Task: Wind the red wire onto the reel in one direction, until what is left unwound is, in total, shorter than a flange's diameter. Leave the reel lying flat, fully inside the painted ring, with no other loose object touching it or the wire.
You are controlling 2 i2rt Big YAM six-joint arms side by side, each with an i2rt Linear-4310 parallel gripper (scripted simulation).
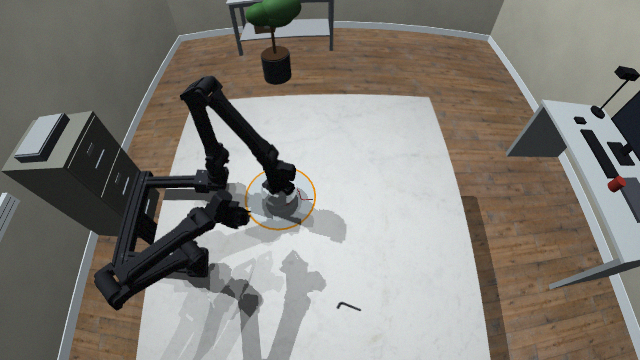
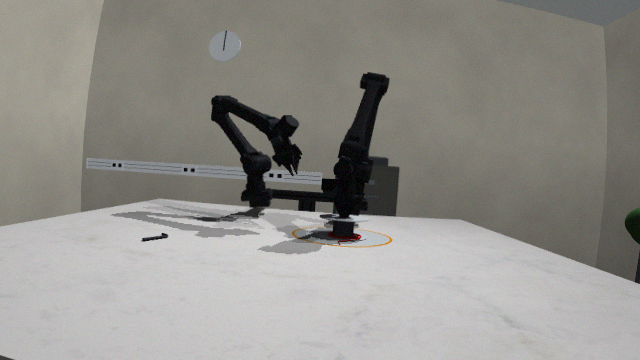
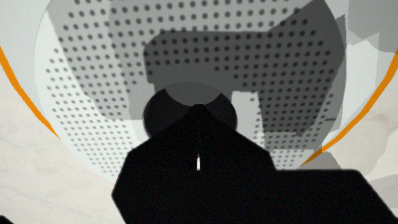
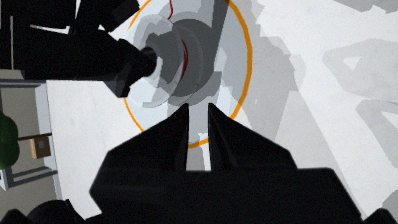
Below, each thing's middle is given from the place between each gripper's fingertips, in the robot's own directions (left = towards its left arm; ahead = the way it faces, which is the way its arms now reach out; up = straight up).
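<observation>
What I see of the reel (image 3: 101,80) is that it sits 20 mm below my left hand and 10 mm ahead of it.
For my right hand, the reel is 17 cm below it, 8 cm ahead of it and 19 cm to the left of it.
</observation>
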